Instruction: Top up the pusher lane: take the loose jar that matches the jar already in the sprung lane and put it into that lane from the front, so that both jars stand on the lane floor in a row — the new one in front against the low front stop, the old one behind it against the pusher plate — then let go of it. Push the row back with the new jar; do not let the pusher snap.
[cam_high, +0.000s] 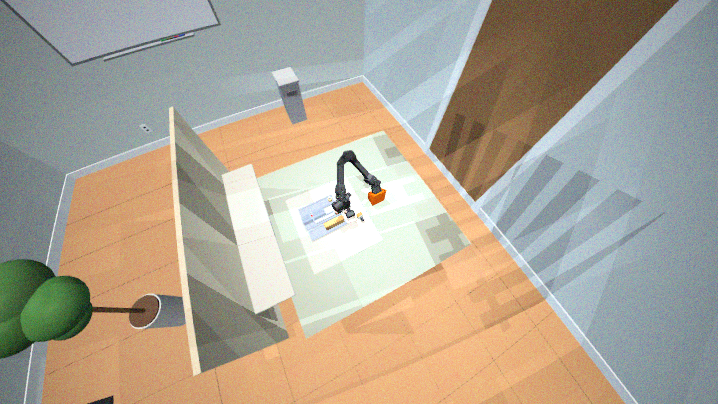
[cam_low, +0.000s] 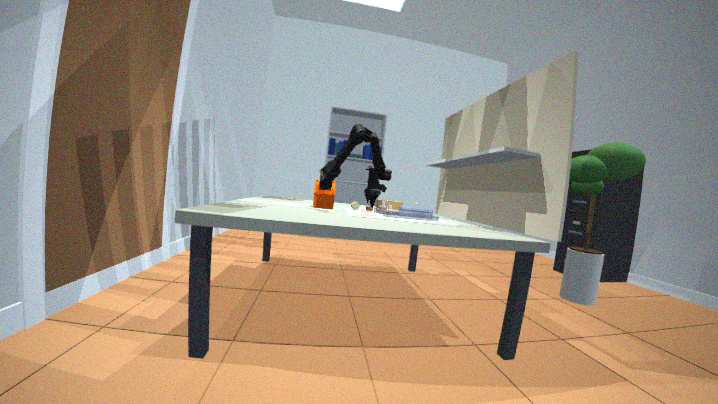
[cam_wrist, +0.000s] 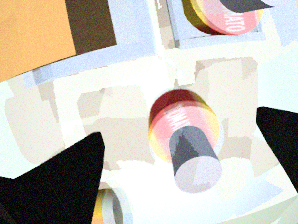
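My gripper tip is now 210 mm short of the lane unit, 60 mm to the left of it and 10 mm above it. Round my gripper tip: shelf wall 680 mm ahead, 370 mm above, 30 mm to the right.
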